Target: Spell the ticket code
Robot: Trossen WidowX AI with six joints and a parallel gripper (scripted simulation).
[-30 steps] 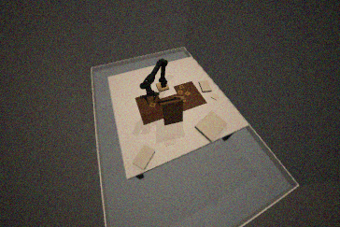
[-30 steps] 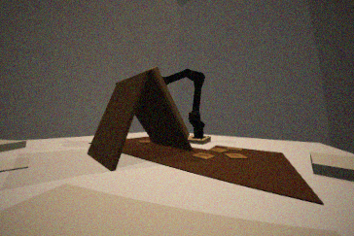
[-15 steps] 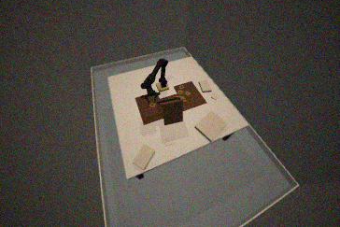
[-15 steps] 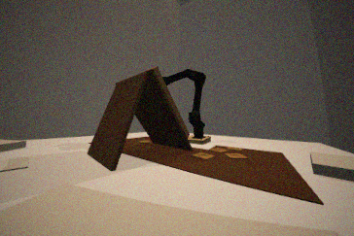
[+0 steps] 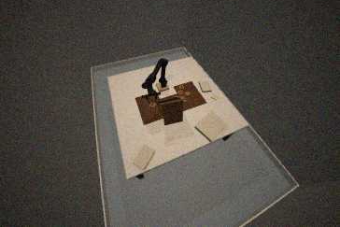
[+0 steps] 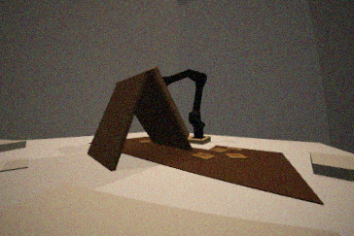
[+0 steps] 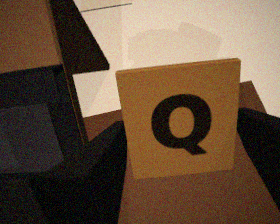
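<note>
My gripper tip is 6 cm past the white ticket, 13 cm to the right of it and 8 cm above it. Also, from my gripper tip: pale slip 36 cm ahead, 6 cm to the left, 17 cm below; brown mat 14 cm behind, 23 cm to the left, 17 cm below.
</note>
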